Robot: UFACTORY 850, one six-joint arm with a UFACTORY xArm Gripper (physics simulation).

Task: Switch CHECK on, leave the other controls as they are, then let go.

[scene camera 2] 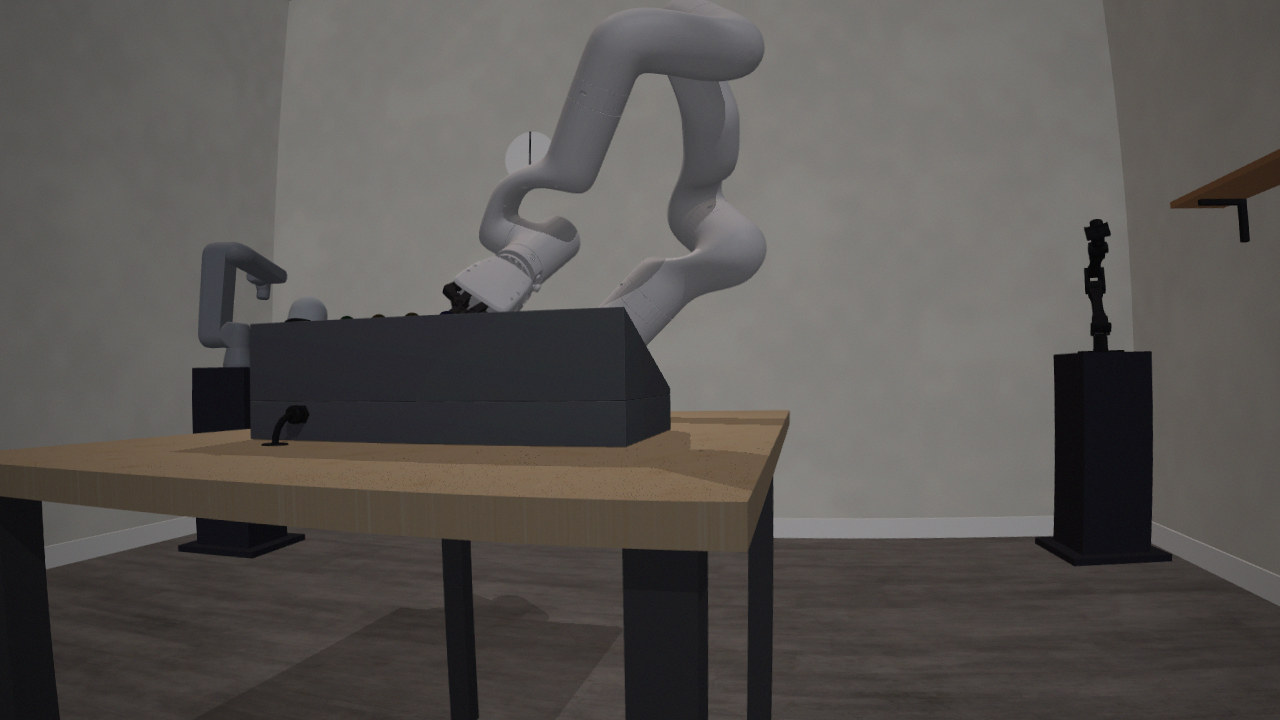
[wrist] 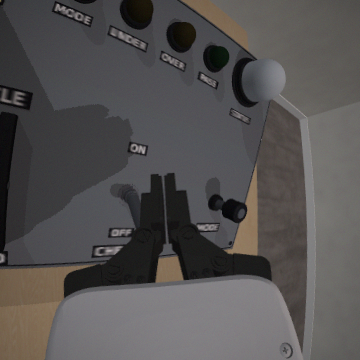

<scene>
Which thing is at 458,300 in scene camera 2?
My gripper.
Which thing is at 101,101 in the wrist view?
A dark grey control console.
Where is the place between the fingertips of my gripper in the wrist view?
163,186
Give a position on a dark grey control console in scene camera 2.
584,377
</scene>
